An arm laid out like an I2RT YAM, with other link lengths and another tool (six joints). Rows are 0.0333 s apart.
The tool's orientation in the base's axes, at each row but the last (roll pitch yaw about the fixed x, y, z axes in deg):
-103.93 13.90 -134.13
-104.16 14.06 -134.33
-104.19 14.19 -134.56
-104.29 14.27 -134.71
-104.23 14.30 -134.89
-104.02 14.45 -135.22
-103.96 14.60 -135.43
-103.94 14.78 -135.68
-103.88 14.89 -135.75
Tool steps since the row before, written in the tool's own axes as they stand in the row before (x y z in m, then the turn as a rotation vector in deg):
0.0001 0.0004 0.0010 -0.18 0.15 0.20
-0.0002 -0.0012 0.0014 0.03 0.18 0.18
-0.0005 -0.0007 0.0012 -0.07 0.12 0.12
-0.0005 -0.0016 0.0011 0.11 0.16 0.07
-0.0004 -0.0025 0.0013 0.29 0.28 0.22
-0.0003 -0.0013 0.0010 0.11 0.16 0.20
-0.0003 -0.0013 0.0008 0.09 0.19 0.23
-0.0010 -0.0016 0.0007 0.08 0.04 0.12
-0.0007 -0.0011 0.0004 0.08 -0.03 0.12
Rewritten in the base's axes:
0.0007 -0.0006 -0.0006 0.27 0.05 -0.14
0.0012 -0.0012 0.0008 0.11 -0.07 -0.22
0.0012 -0.0007 0.0005 0.13 0.01 -0.12
0.0012 -0.0009 0.0014 -0.02 -0.07 -0.19
0.0012 -0.0014 0.0021 -0.04 -0.24 -0.39
0.0009 -0.0009 0.0011 0.07 -0.15 -0.22
0.0008 -0.0008 0.0011 0.11 -0.15 -0.25
0.0012 -0.0003 0.0016 0.03 -0.12 -0.09
0.0008 -0.0002 0.0011 0.03 -0.14 -0.02

